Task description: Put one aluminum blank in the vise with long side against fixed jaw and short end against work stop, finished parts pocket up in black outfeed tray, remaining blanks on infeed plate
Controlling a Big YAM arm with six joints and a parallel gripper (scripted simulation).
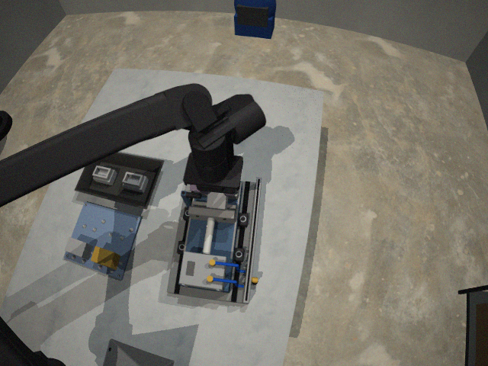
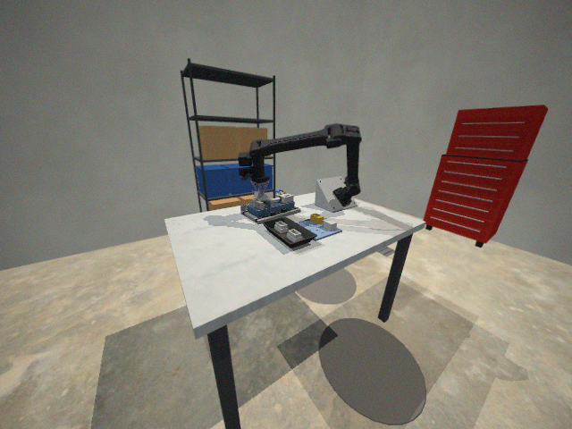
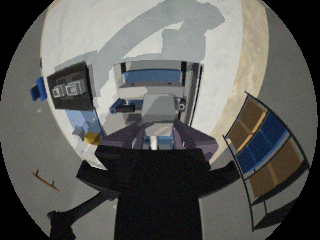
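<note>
Right now my hand is 9 cm past the pale rod, 5 cm above it and 1 cm to the right of it. Also, from my hand: blue vise 9 cm below, 7 cm behind, 1 cm to the left; gray aluminum blank 2 cm below; brass blank 28 cm to the left, 16 cm behind, 11 cm below.
</note>
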